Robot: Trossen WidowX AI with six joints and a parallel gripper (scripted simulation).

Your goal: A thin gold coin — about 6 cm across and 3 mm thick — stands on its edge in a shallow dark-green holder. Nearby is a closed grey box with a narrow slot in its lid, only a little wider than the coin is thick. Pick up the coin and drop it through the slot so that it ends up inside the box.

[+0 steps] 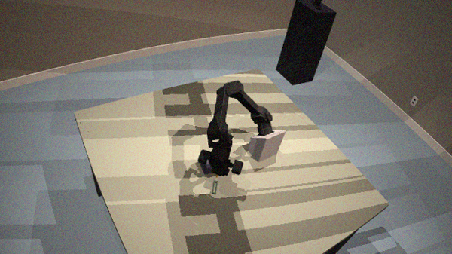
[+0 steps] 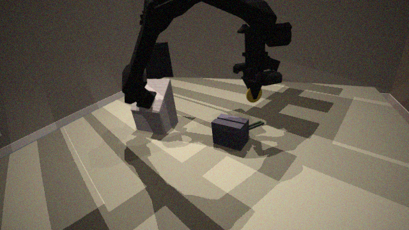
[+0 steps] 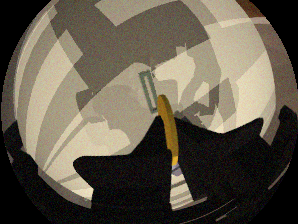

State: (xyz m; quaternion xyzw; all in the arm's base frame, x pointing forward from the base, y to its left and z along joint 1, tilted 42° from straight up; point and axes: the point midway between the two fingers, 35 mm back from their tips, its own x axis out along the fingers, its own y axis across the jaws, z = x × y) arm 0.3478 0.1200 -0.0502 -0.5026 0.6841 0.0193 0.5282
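My gripper tip is 20 mm below the gold coin.
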